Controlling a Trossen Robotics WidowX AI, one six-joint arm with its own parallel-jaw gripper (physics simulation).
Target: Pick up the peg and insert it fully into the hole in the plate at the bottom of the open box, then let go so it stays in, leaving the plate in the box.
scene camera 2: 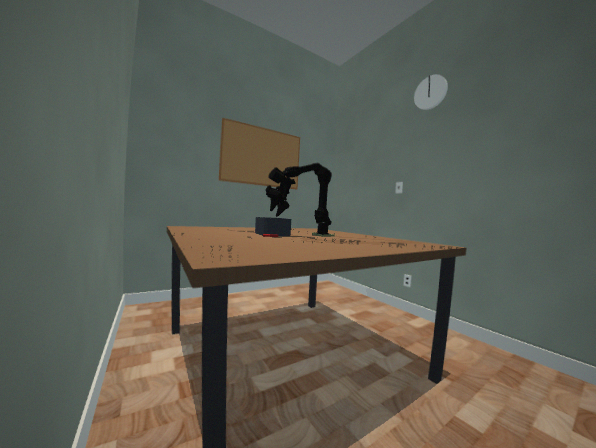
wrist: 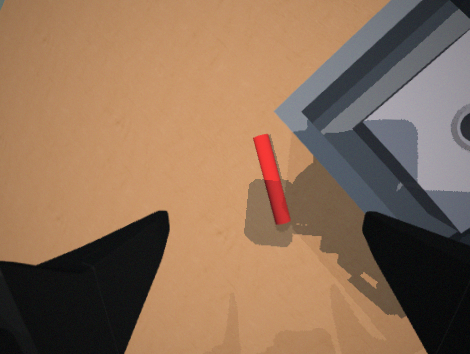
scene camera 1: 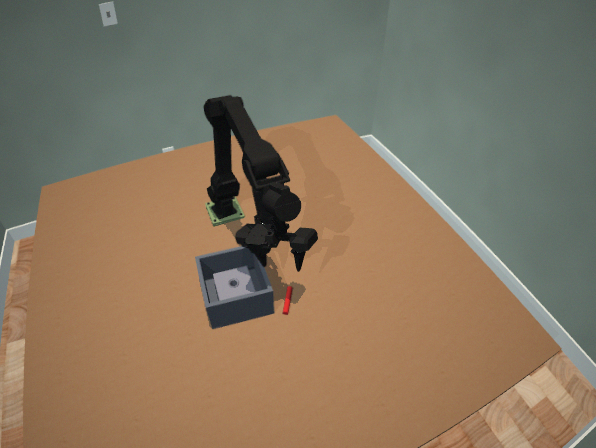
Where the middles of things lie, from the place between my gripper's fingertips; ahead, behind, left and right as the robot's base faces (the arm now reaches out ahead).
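There's a pale plate (scene camera 1: 235, 282) that sits 90 mm below my hand, 70 mm behind it and 100 mm to the right of it. The blue-grey box (scene camera 1: 260, 303) is 70 mm below my hand, and it's 100 mm to the right of it and 70 mm behind it. And I can see the red peg (wrist: 262, 143), which is 110 mm below my hand, 20 mm ahead of it and 10 mm to the left of it.
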